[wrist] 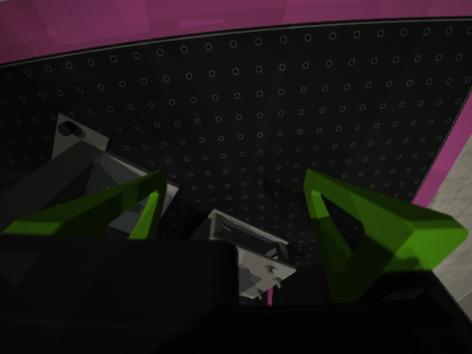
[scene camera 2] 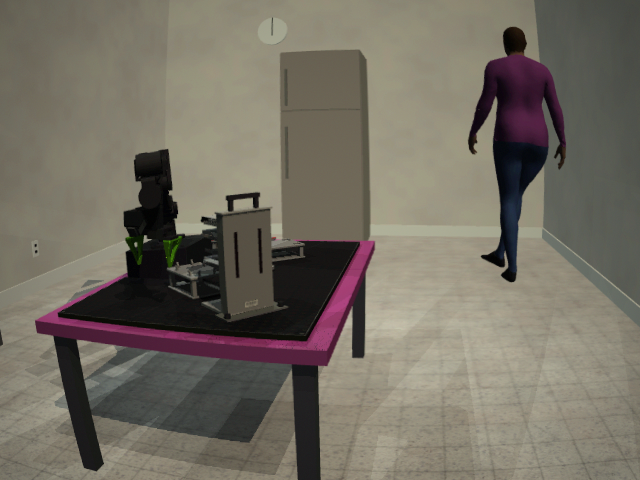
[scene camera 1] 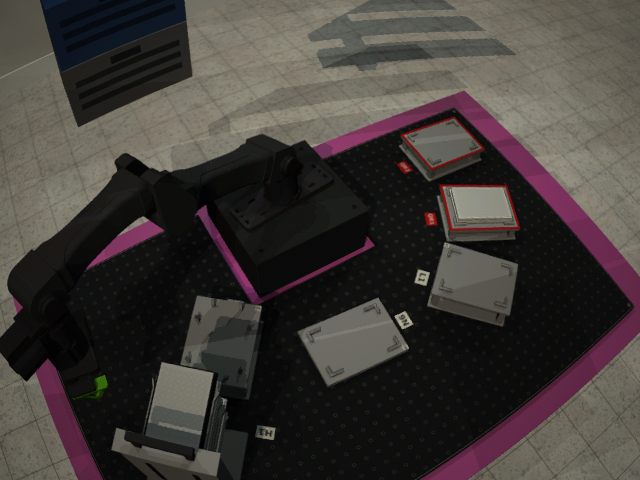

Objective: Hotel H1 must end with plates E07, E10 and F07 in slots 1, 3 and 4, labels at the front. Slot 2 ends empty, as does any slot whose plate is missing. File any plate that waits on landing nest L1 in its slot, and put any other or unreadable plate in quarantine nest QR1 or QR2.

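Frame: origin at the arm's base, x ahead, y left, z up, level; millimetres.
Seen in the pictures: gripper, between the fingertips: (wrist: 235, 177) (scene camera 2: 154, 266) (scene camera 1: 90, 371); arm's base, origin of its link: (scene camera 1: 282, 196).
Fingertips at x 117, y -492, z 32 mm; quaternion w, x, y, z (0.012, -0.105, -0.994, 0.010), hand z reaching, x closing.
Offsets run from my fingertips to a thing's top centre. "spot": to the spot under its first point.
My gripper (scene camera 2: 154, 265) (wrist: 235, 177) is open and empty, over the table's left end, beside the hotel; one green finger shows in scene camera 1. Hotel H1 (scene camera 1: 206, 465) (scene camera 2: 247, 258) (wrist: 90, 136) stands upright at the near left. A pale flat surface {spot: dx +170, dy +106, dz +107 mm} (scene camera 1: 180, 397) shows at its top; I cannot tell whether it is a plate. Slot contents and plate labels are unreadable. Landing nest L1 {dx +232, dy +687, dz -68 mm} (scene camera 1: 475, 276) is bare. A white plate {dx +114, dy +831, dz -70 mm} (scene camera 1: 480, 204) lies on quarantine nest QR1 {spot: dx +94, dy +757, dz -119 mm} (scene camera 1: 448, 227). Quarantine nest QR2 {dx -68, dy +906, dz -78 mm} (scene camera 1: 442, 142) is bare.
A grey stand with pins {spot: dx +31, dy +274, dz -64 mm} (scene camera 1: 232, 322) (scene camera 2: 193, 272) (wrist: 255, 267) is beside the hotel. A low grey nest {dx +168, dy +435, dz -106 mm} (scene camera 1: 351, 343) lies mid-table, bare. The arm's black base (scene camera 1: 305, 232) stands behind them. A black handle {spot: dx +237, dy +41, dz +169 mm} (scene camera 1: 160, 445) (scene camera 2: 242, 196) tops the hotel. A person (scene camera 2: 522, 103) is beyond the table.
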